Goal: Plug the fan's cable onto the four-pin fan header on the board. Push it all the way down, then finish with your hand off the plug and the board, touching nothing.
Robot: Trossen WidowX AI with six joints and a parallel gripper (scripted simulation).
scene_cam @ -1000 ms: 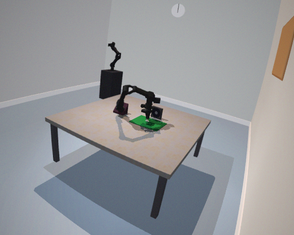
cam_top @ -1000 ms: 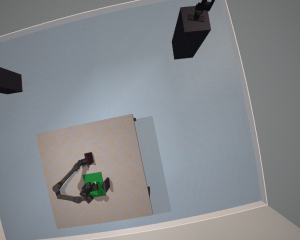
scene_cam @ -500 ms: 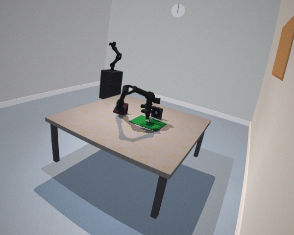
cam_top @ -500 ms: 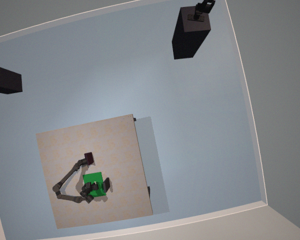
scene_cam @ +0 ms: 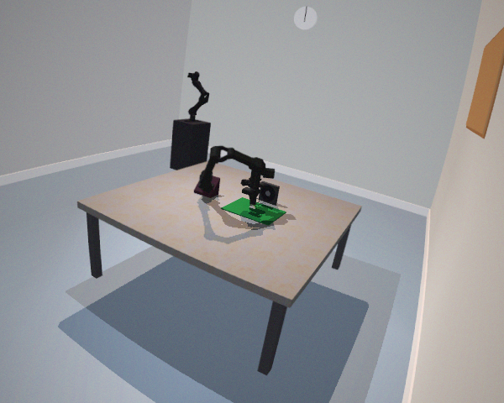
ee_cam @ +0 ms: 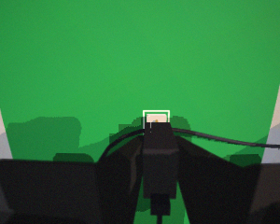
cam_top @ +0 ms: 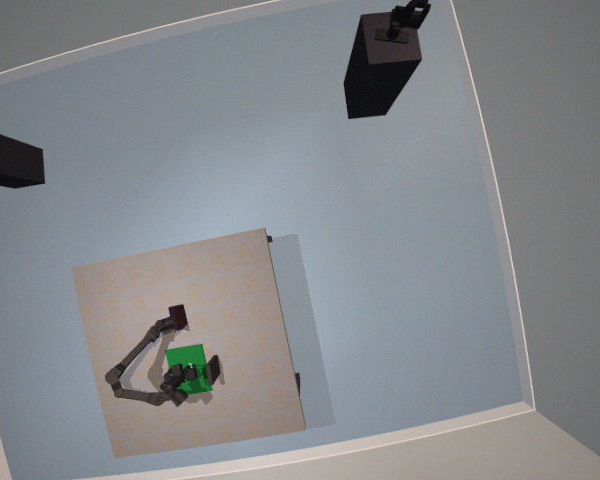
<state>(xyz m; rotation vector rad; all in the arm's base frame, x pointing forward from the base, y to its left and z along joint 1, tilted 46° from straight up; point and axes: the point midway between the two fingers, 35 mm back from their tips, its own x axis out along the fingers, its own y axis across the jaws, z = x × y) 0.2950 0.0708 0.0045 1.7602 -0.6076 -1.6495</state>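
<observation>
My gripper tip is now 10 mm short of the white four-pin fan header and 40 mm above it. From my gripper tip the other things lie so: green board: 30 mm ahead, 20 mm to the right, 50 mm below; then black fan: 10 mm ahead, 160 mm to the left, 20 mm above; then dark fan plug: 10 mm ahead, 10 mm above.
</observation>
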